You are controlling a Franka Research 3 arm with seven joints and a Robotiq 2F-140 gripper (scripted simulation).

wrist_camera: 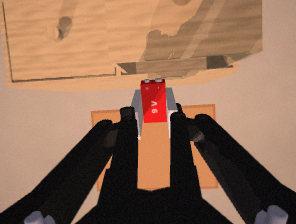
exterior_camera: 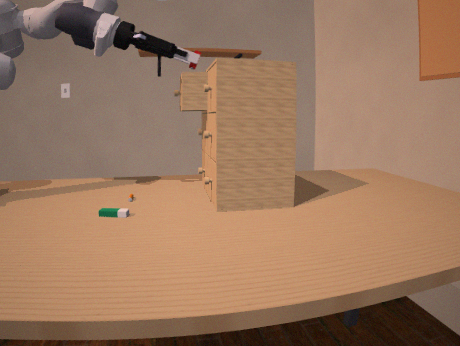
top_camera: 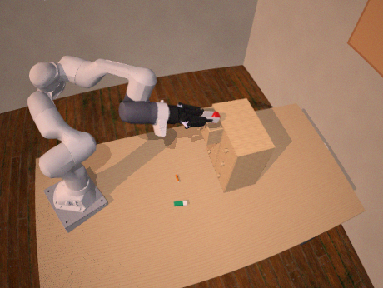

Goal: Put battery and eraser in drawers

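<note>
Now: hand 20 mm short of the red nine-volt battery and 20 mm above it. The rest, counted from my hand: small orange object (150 mm behind, 70 mm to the right, 370 mm below); then green-and-white eraser (150 mm behind, 210 mm to the right, 370 mm below).
</note>
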